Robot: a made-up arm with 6 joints.
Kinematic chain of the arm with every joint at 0, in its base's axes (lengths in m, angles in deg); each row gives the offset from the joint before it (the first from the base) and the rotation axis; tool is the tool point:
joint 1: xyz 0 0 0.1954 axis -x
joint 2: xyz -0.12 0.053 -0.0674 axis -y
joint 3: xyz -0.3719 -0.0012 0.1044 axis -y
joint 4: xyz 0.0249 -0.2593 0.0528 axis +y
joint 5: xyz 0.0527 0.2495 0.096 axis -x
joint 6: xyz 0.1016 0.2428 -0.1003 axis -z
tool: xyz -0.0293 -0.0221 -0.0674
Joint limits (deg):
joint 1: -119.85..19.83
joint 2: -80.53..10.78
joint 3: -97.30..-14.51
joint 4: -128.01..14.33
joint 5: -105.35..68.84
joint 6: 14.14..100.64
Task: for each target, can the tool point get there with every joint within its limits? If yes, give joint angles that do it. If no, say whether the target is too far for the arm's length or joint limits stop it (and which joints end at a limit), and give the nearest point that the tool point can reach.
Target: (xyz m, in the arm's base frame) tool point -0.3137 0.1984 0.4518
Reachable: yes | joints -8.10 -72.70 -61.02 -14.96 21.67 88.99
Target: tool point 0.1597 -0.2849 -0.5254
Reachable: no: joint limits stop it (at a limit: joint 1, joint 3, joint 4, joint 5, joint 6) | nearest point 0.0323 -0.2436 0.0188 | short by 0.560 m
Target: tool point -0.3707 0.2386 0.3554
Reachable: yes | joints -57.36 3.09 -64.93 -37.21 5.50 30.41
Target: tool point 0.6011 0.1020 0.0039
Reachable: no: joint limits stop it (at a limit: joint 1, joint 2, joint 5, joint 6) | nearest point 0.3248 0.1374 0.1910 | short by 0.336 m
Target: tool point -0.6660 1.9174 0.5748
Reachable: no: too far | nearest point -0.3989 0.4876 0.5315 | short by 1.455 m
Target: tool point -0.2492 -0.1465 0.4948
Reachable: yes | joints -98.67 -44.36 -60.67 -44.17 -5.38 67.70
